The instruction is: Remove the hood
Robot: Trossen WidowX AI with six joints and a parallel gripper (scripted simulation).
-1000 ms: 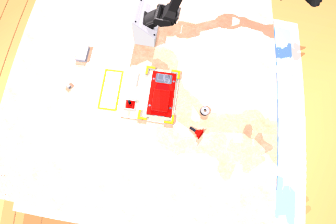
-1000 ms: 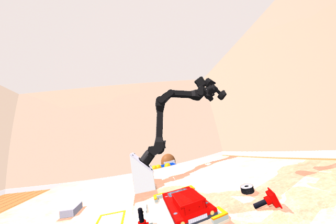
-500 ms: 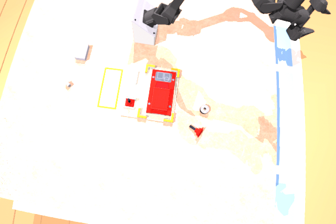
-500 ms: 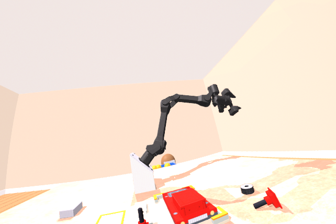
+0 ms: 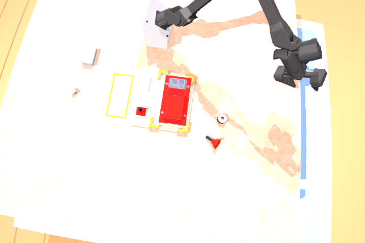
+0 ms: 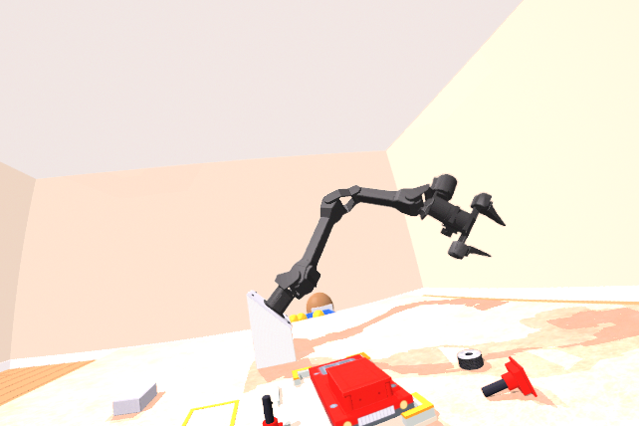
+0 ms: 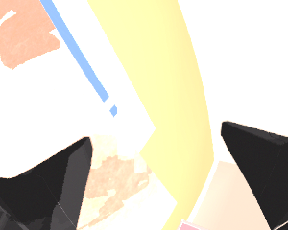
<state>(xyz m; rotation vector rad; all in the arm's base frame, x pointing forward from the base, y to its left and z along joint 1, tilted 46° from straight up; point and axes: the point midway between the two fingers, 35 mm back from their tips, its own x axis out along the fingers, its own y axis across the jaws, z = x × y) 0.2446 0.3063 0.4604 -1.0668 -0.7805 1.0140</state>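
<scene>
My gripper tip is now 80 mm short of the hood, 480 mm to the left of it and 140 mm above it. From my gripper tip the other things lie so: black peg 100 mm ahead, 610 mm to the right, 150 mm below.
</scene>
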